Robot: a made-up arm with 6 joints.
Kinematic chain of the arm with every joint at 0, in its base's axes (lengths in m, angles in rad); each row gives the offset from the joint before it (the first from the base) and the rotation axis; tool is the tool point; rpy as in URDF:
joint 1: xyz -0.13 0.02 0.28 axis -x
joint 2: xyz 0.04 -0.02 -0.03 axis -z
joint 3: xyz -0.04 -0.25 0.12 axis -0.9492 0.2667 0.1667
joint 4: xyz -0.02 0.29 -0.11 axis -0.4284 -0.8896 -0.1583
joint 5: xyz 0.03 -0.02 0 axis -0.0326 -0.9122 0.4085
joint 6: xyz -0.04 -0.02 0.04 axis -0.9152 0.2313 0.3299
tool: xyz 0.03 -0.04 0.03 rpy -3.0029 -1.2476 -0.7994
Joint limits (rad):
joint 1: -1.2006..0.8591
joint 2: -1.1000..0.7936
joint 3: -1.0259..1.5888
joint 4: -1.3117..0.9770
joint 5: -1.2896..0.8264
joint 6: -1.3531..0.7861
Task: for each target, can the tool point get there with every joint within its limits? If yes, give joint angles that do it. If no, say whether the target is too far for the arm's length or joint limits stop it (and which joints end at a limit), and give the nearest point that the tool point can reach.
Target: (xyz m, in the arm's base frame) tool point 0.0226 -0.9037 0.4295
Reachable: no: too far | nearest point -0.0298 -0.4838 0.3615 | short by 0.429 m
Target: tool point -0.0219 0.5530 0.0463
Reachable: no: joint limits stop it (at a limit: joint 1, joint 2, joint 4, joint 5, joint 6) | nearest point 0.0077 0.1815 0.0648 | short by 0.373 m
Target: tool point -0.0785 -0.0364 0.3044
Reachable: yes | joints -0.1058 0.4234 -0.3136 -0.8968 -0.7258 -0.3311
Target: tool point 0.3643 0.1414 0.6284
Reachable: no: joint limits stop it (at a limit: joint 2, joint 3) | nearest point 0.0151 0.1101 0.5385 | short by 0.362 m
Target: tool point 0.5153 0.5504 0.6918
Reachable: no: too far | nearest point 0.0109 0.1936 0.5035 | short by 0.646 m
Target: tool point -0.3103 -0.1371 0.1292
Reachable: yes | joints -0.2711 0.4308 1.3729 -0.1646 0.4833 0.0651
